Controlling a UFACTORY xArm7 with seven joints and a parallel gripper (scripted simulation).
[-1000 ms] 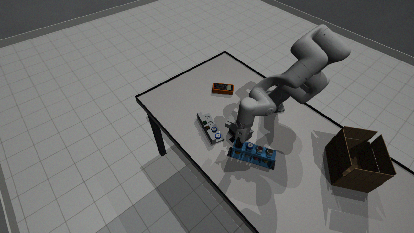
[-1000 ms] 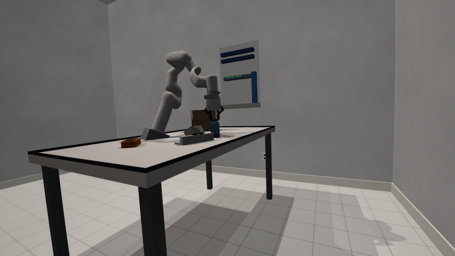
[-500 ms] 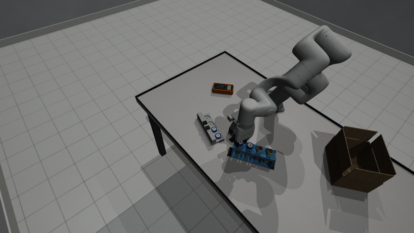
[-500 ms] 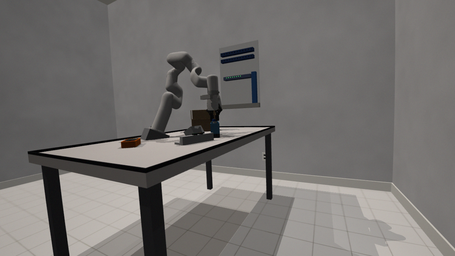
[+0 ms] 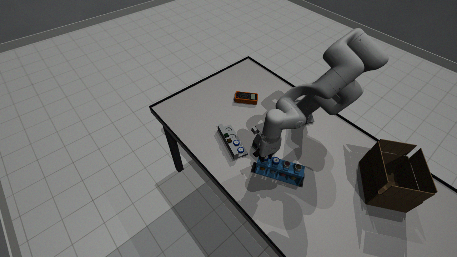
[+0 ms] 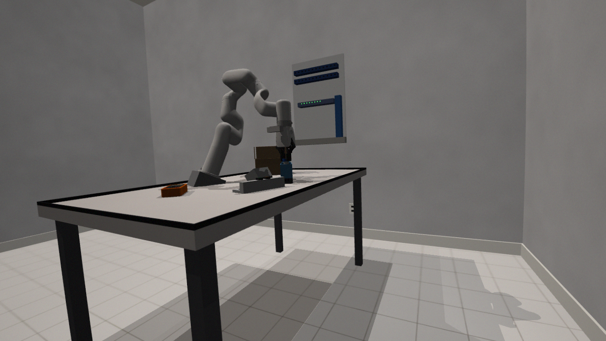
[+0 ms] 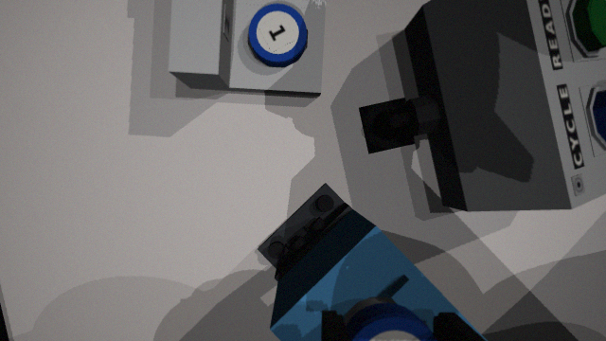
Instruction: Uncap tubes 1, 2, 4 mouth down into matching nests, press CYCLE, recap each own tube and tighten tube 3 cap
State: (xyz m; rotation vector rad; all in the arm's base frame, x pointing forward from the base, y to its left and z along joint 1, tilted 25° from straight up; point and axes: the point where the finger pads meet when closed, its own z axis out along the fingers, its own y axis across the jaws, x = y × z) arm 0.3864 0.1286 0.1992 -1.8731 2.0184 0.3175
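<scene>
Right now the cap 4 is 10 mm below my hand. The rest, counted from my hand: cap 3: 30 mm behind, 40 mm to the left, 20 mm below; blue key: 120 mm behind, 90 mm to the right, 60 mm below; key housing: 100 mm behind, 110 mm to the right, 80 mm below.
</scene>
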